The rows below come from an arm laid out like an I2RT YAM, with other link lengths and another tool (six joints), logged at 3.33 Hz.
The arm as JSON. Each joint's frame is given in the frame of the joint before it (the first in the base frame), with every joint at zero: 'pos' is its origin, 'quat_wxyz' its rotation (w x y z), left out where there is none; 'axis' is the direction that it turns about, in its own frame. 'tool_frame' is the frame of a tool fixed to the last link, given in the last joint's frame.
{
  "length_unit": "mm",
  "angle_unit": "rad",
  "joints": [
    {
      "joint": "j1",
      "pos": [
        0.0,
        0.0,
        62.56
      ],
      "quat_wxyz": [
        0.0,
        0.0,
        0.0,
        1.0
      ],
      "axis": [
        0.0,
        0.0,
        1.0
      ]
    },
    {
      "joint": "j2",
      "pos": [
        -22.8,
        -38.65,
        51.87
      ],
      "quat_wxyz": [
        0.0,
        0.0,
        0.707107,
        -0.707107
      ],
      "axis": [
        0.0,
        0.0,
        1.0
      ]
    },
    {
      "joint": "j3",
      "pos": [
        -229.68,
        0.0,
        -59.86
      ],
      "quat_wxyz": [
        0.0,
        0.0,
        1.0,
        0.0
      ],
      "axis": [
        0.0,
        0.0,
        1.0
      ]
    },
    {
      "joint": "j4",
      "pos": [
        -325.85,
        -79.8,
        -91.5
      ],
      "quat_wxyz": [
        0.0,
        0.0,
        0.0,
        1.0
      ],
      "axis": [
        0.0,
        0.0,
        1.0
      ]
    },
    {
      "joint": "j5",
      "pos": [
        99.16,
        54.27,
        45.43
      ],
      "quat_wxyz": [
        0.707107,
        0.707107,
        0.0,
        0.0
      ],
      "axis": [
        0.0,
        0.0,
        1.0
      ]
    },
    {
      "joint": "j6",
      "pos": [
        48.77,
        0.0,
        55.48
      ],
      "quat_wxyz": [
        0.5,
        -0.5,
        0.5,
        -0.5
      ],
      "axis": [
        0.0,
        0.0,
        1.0
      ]
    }
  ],
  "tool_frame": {
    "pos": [
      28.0,
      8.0,
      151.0
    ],
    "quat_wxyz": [
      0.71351,
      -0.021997,
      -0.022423,
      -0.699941
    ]
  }
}
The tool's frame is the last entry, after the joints.
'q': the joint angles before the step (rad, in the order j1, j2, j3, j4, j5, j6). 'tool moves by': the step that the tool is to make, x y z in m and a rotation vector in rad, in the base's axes. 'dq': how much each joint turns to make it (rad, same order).
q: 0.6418, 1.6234, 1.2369, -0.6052, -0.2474, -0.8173
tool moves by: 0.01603, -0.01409, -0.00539, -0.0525, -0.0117, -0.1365
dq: 0.0000, -0.0001, -0.0001, -0.0053, 0.1156, 0.0893
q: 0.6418, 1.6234, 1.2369, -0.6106, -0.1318, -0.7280
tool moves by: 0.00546, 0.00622, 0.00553, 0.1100, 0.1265, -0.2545
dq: -0.0015, 0.0000, 0.0000, 0.0043, 0.0004, 0.3041
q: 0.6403, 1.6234, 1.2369, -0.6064, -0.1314, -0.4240
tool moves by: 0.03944, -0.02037, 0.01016, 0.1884, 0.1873, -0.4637
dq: -0.0717, -0.0004, 0.0001, 0.0153, -0.0004, 0.4753
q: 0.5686, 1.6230, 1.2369, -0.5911, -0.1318, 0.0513
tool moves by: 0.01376, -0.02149, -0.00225, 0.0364, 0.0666, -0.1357
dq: -0.0477, 0.0004, 0.0000, -0.0229, -0.0064, 0.1106
